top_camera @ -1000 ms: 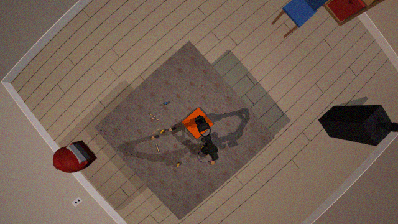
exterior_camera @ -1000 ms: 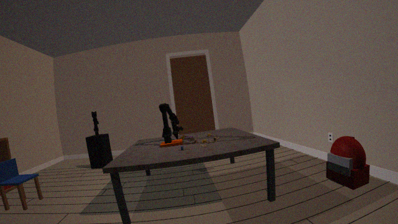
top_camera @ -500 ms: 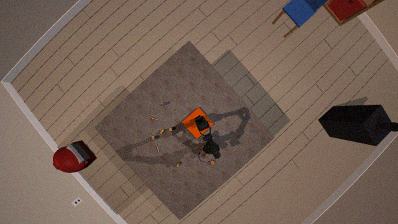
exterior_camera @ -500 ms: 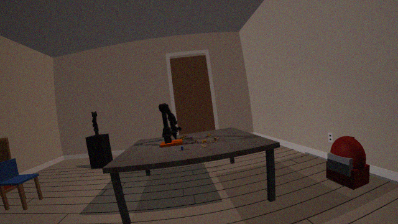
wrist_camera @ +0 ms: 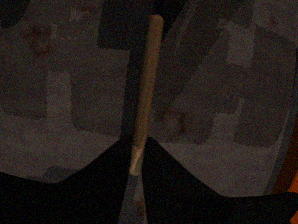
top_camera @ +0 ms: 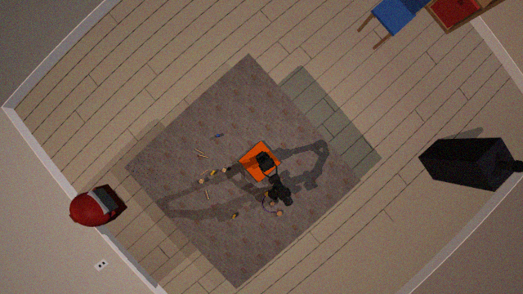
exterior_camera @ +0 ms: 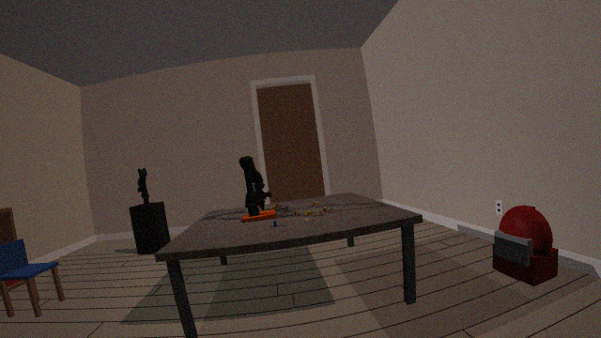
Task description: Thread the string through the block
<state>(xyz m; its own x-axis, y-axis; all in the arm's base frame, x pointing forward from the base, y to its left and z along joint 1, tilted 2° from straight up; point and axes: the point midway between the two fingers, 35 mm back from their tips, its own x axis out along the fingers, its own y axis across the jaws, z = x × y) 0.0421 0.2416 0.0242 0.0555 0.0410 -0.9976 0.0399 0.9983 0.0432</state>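
Right now the purple string is 60 mm ahead of my gripper tip and 10 mm above it. From my gripper tip the other things lie so: round wooden button (170 mm to the left, 120 mm ahead); then blue piece (570 mm to the right, 110 mm ahead, 10 mm above); then thin wooden stick (40 mm ahead, 10 mm above).
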